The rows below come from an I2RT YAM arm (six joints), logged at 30 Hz.
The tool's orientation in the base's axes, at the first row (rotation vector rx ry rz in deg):
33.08, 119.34, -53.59
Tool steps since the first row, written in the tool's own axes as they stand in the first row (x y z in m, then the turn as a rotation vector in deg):
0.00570, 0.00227, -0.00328, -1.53, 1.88, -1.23
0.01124, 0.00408, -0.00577, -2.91, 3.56, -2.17
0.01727, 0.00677, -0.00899, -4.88, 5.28, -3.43
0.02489, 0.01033, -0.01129, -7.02, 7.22, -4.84
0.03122, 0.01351, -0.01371, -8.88, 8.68, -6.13
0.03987, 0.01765, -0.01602, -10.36, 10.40, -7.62
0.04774, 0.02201, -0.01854, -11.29, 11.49, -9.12
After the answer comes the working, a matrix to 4 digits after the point.
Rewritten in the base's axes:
-0.00347, 0.00447, -0.00405, 1.58, 2.00, 0.95
-0.00678, 0.00802, -0.00812, 3.08, 3.66, 1.74
-0.01015, 0.01274, -0.01263, 4.81, 5.53, 3.12
-0.01350, 0.01743, -0.01918, 6.71, 7.65, 4.60
-0.01636, 0.02186, -0.02449, 8.19, 9.40, 6.02
-0.01995, 0.02701, -0.03210, 9.52, 11.50, 7.11
-0.02302, 0.03240, -0.03908, 10.10, 13.27, 8.04

The tool's axes in the first row as the columns of a matrix, in the base's axes (rounded; the answer above uses it unrounded):
-0.6038, 0.6511, 0.4599
0.0888, 0.6283, -0.7729
-0.7922, -0.4258, -0.4372

